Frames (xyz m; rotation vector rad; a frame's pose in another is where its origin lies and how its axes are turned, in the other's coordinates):
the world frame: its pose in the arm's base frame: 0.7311 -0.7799 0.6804 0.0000 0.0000 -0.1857
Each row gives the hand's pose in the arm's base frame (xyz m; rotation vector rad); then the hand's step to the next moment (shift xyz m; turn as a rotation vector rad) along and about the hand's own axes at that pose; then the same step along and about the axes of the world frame.
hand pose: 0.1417 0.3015 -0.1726 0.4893 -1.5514 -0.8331
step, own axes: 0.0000 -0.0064 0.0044 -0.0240 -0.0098 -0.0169
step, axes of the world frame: -0.0046 -0.0041 -0.0047 0.0172 0.0106 -0.0234
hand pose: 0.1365 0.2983 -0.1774 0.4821 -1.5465 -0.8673
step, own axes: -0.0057 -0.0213 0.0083 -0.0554 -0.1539 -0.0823
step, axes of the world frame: -0.0093 -0.0091 -0.0197 0.0755 -0.0642 -0.1540
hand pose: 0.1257 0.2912 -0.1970 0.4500 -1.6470 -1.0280
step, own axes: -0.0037 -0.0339 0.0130 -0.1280 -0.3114 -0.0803
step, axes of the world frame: -0.0154 -0.0140 -0.0300 0.0718 -0.0985 -0.3240
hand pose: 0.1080 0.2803 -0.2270 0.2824 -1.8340 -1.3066
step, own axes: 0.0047 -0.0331 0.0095 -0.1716 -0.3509 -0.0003
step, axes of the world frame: -0.0167 -0.0140 -0.0270 0.0180 -0.0445 -0.3877
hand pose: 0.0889 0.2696 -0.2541 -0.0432 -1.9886 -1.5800
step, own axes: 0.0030 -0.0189 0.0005 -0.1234 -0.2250 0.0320
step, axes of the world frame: -0.0085 -0.0078 -0.0153 0.0029 0.0037 -0.2586
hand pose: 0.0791 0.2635 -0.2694 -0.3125 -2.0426 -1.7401
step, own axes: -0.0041 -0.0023 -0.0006 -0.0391 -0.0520 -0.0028
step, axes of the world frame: 0.0028 -0.0001 -0.0039 0.0132 -0.0058 -0.0635
